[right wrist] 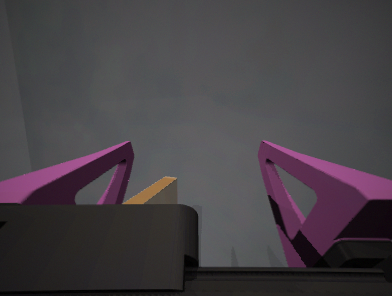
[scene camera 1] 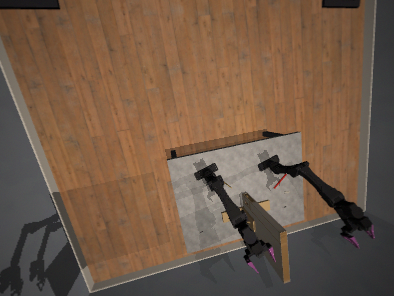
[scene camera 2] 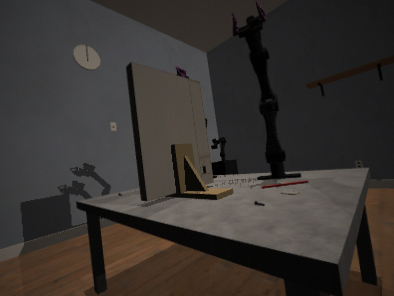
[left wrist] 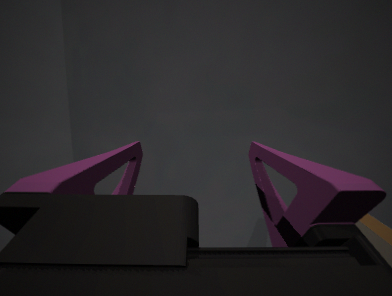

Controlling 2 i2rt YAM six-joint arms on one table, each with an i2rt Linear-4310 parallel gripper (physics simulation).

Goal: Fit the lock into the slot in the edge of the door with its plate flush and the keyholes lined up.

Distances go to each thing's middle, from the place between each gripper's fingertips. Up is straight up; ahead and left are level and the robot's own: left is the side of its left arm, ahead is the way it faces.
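Labels:
Starting from the door (scene camera 1: pixel 268 230), my left hand is 450 mm above the door, 320 mm to the left of the door and 190 mm short of the door. The wooden bracket (scene camera 2: pixel 189 184) is far below my left hand, far to the right of it and a fair way ahead of it.
The door is 440 mm below my right hand, 230 mm to the left of it and 180 mm ahead of it. As for the wooden bracket, it is far below my right hand, a fair way to the left of it and a fair way ahead of it.

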